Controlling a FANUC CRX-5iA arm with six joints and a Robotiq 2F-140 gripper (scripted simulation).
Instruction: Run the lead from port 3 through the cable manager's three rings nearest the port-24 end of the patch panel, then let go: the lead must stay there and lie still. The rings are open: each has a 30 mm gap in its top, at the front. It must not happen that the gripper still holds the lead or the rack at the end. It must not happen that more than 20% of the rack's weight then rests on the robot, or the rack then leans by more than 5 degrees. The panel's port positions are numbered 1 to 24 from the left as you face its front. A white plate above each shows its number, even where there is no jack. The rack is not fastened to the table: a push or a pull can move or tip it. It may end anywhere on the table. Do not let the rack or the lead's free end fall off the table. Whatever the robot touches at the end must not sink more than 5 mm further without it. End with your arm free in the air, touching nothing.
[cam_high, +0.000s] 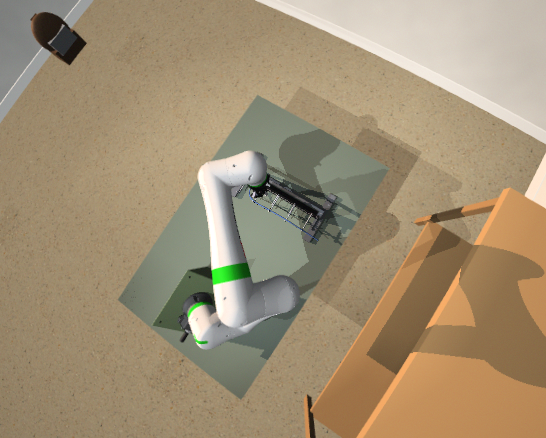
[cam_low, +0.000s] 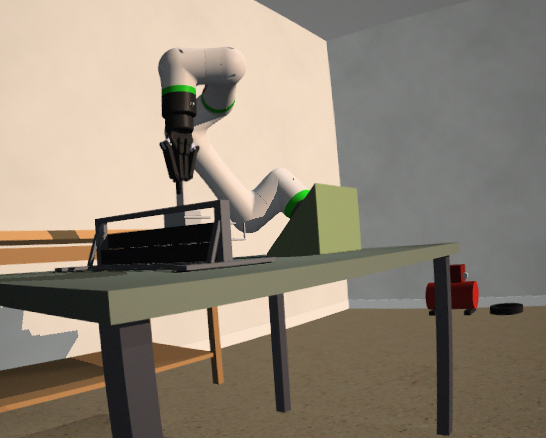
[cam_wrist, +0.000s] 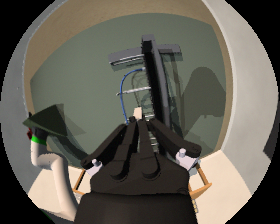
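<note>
The dark rack is 110 mm below my hand, 60 mm ahead of it and 50 mm to the right of it.
</note>
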